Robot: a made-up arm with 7 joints. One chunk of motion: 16 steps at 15 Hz.
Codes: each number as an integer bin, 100 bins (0 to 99) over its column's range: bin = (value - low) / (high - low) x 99, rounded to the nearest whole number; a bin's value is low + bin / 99 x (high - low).
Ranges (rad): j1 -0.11..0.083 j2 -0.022..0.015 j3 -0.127..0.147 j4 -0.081..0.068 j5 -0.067..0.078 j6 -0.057..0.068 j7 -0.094..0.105
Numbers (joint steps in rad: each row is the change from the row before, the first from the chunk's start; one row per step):
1: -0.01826 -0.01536 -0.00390 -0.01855 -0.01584 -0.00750 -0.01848
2: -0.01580 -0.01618 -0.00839 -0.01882 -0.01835 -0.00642 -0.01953
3: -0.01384 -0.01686 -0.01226 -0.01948 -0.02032 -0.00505 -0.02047
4: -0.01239 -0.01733 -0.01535 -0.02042 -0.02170 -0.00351 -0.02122
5: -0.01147 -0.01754 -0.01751 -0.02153 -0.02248 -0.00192 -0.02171
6: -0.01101 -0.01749 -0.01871 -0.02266 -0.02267 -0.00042 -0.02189
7: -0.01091 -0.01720 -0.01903 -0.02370 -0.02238 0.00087 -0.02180
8: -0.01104 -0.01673 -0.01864 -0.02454 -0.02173 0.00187 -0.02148
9: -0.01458 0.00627 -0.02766 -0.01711 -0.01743 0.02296 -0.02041
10: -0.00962 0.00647 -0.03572 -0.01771 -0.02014 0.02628 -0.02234
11: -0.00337 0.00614 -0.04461 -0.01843 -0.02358 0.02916 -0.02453
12: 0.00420 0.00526 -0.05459 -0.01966 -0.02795 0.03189 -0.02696
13: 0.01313 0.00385 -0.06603 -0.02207 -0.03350 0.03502 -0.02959
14: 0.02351 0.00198 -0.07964 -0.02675 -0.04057 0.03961 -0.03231
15: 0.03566 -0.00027 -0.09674 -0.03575 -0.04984 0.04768 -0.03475
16: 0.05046 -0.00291 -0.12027 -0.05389 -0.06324 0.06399 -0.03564
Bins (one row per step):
1: 47 18 44 41 35 39 38
2: 48 16 43 41 33 40 37
3: 49 14 41 41 32 41 37
4: 50 12 40 40 31 42 36
5: 51 12 40 40 30 44 36
6: 51 12 39 39 30 45 36
7: 51 13 39 38 30 46 36
8: 51 14 39 38 31 47 36
9: 49 76 36 42 34 63 37
10: 51 76 33 42 32 66 36
11: 55 75 30 42 30 68 35
12: 59 73 26 41 27 70 33
13: 63 69 22 39 23 73 32
14: 68 64 17 36 18 77 31
15: 75 58 11 30 12 83 29
16: 82 51 2 18 3 96 29

